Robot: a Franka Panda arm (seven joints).
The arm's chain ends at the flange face. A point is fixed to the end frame.
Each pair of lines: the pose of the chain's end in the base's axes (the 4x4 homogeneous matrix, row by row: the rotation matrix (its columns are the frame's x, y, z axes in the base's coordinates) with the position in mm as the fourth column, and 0 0 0 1 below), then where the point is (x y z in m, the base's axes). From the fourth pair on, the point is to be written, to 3 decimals.
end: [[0.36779, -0.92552, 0.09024, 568.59], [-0.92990, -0.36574, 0.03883, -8.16], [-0.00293, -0.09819, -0.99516, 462.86], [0, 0, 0, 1]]
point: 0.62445 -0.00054 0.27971
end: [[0.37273, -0.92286, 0.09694, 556.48], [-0.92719, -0.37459, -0.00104, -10.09], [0.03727, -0.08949, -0.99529, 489.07], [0, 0, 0, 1]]
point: 0.61357 -0.00959 0.30614
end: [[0.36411, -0.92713, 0.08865, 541.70], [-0.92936, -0.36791, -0.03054, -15.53], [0.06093, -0.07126, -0.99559, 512.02], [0, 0, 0, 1]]
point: 0.59727 -0.02084 0.32870
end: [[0.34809, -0.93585, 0.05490, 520.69], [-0.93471, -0.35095, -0.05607, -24.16], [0.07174, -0.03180, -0.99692, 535.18], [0, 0, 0, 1]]
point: 0.570 -0.035 0.350
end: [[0.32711, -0.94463, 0.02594, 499.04], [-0.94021, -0.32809, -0.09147, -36.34], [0.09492, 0.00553, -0.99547, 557.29], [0, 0, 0, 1]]
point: 0.543 -0.055 0.372
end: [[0.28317, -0.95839, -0.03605, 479.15], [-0.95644, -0.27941, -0.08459, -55.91], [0.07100, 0.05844, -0.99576, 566.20], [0, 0, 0, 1]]
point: 0.511 -0.075 0.378
